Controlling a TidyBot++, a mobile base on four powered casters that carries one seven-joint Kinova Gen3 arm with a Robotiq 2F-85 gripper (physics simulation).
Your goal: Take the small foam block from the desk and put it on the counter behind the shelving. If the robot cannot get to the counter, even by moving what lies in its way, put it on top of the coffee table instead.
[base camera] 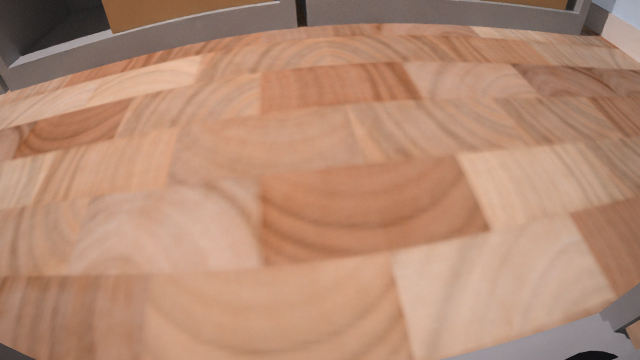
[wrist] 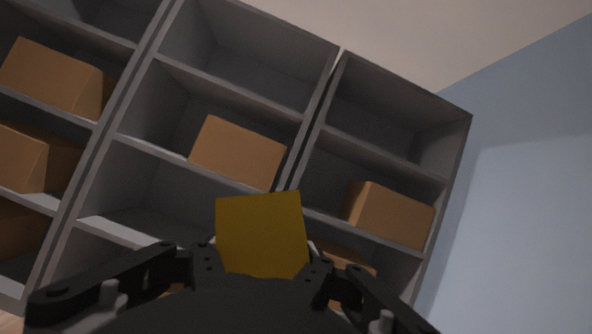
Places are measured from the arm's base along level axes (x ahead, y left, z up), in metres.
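Pixels of known places: gripper, fingertip midpoint: (wrist: 266,246).
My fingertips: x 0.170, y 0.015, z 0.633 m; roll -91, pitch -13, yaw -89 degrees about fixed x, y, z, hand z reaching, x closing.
Observation:
Behind a point stands the place of what it marks.
The small foam block (wrist: 262,235) {x 0.136, y 0.022, z 0.652 m} is yellow and shows in the wrist view, below the middle. My gripper (wrist: 266,246) {x 0.170, y 0.015, z 0.633 m} is shut on it, with a dark finger at each side of the block. Grey shelving (wrist: 142,142) {x 0.983, y 0.774, z 0.594 m} (base camera: 200,47) {x 0.945, y 0.249, z -0.396 m} stands ahead, in several units side by side, tilted in the wrist view. The desk, the counter and the coffee table do not show in either view.
Brown boxes (wrist: 239,151) {x 0.965, y 0.282, z 0.741 m} (wrist: 392,215) {x 1.004, y -0.636, z 0.730 m} (base camera: 190,12) {x 0.966, y 0.263, z -0.312 m} sit on the shelves. A narrow gap parts neighbouring shelf units. A pale blue wall (wrist: 520,215) {x 0.754, y -1.101, z 0.948 m} (base camera: 620,11) {x 0.994, y -1.091, z -0.287 m} stands to the right of the shelving. A wooden floor (base camera: 320,200) {x 0.397, y -0.014, z -0.396 m} runs up to the shelving's base.

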